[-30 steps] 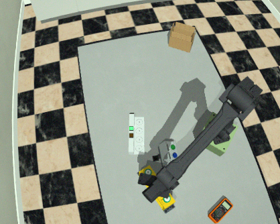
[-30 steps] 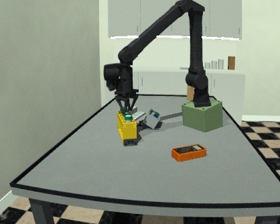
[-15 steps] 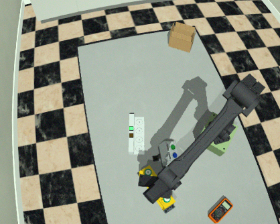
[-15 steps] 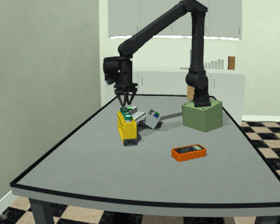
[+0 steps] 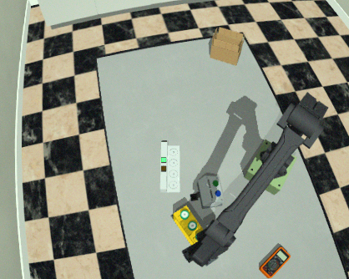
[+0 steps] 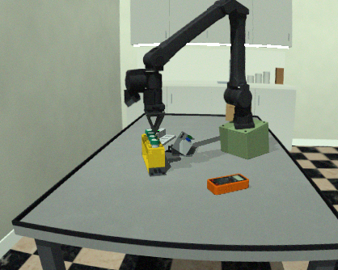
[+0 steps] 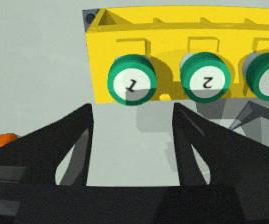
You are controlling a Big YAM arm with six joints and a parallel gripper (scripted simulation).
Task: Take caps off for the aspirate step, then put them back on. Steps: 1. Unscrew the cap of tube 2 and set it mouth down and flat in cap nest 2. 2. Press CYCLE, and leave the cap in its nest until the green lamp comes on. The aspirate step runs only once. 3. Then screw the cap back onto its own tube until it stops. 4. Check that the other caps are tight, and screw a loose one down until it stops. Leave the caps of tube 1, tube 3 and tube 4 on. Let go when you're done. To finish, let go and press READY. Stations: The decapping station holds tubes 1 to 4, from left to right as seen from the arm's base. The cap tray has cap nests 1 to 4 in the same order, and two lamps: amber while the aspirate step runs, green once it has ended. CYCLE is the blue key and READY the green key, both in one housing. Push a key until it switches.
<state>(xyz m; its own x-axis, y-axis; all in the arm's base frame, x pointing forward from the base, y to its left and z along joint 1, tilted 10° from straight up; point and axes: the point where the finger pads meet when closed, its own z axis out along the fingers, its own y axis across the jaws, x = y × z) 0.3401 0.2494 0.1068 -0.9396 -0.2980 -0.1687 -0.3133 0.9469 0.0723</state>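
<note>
The cap is 20 mm ahead of my hand, 50 mm to the right of it and 50 mm below it. Round my hand: grey key housing: 90 mm behind, 240 mm to the right, 110 mm below; then green READY key: 110 mm behind, 260 mm to the right, 100 mm below; then blue cycle key: 100 mm behind, 210 mm to the right, 100 mm below.
</note>
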